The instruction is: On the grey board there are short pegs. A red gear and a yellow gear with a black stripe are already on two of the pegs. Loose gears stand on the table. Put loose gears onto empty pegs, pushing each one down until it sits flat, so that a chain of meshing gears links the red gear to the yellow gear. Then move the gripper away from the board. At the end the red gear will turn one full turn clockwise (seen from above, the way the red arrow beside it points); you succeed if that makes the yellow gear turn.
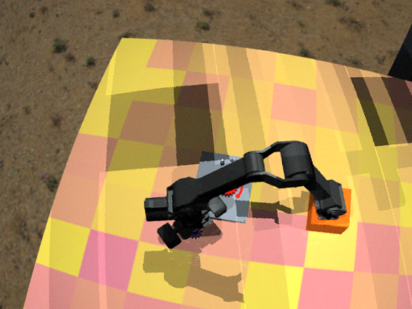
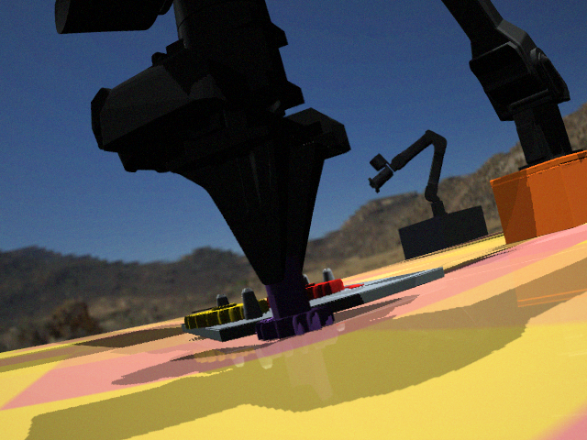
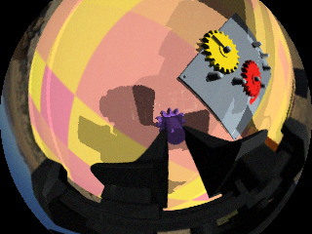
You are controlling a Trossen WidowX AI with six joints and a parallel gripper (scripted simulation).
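Now: the yellow gear 10 mm behind my gripper tip, 130 mm to the right of it and 10 mm below it. Round my gripper tip: red gear: 90 mm behind, 150 mm to the right, 10 mm below; then purple gear: 10 mm below; then grey board: 70 mm behind, 150 mm to the right, 20 mm below.
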